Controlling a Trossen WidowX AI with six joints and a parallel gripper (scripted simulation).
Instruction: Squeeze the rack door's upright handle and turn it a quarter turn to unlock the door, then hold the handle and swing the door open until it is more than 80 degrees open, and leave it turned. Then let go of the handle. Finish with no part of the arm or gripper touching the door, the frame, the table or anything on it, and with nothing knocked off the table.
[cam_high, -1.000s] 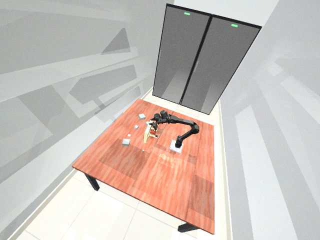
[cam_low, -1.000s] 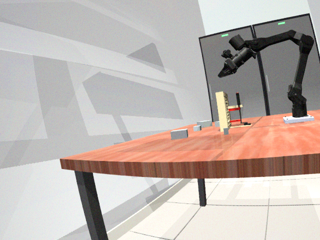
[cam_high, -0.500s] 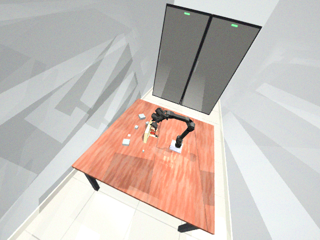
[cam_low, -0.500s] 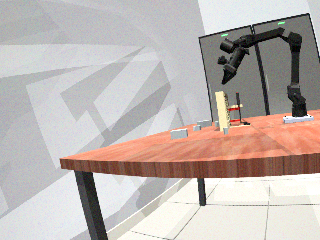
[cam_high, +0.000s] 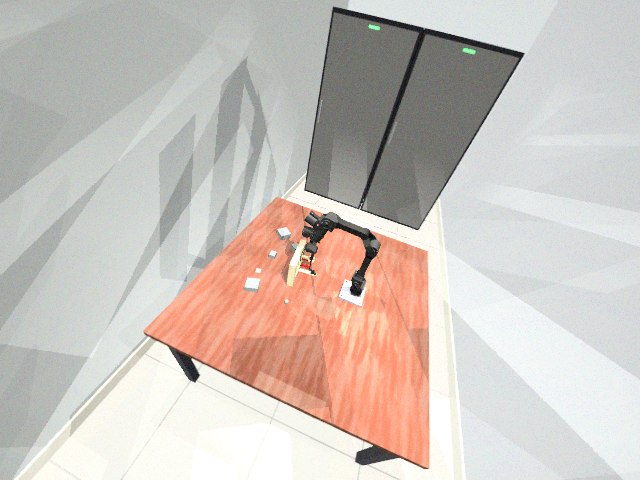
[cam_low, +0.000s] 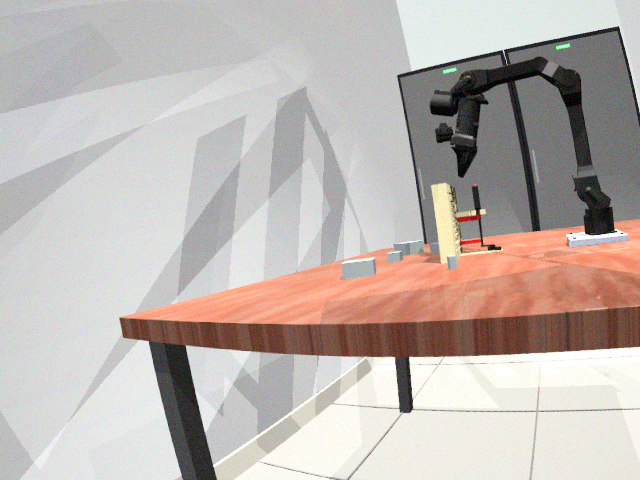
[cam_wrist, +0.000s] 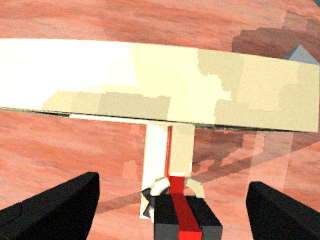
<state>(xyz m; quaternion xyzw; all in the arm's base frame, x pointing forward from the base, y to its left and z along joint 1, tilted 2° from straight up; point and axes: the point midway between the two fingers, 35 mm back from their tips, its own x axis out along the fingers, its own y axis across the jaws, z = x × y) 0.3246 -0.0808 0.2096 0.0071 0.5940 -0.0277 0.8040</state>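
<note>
Right now the upright handle is 4 cm behind my gripper tip, 1 cm to the right of it and 9 cm below it. Also, from my gripper tip: block (4 cm ahead, 25 cm to the left, 19 cm below).
</note>
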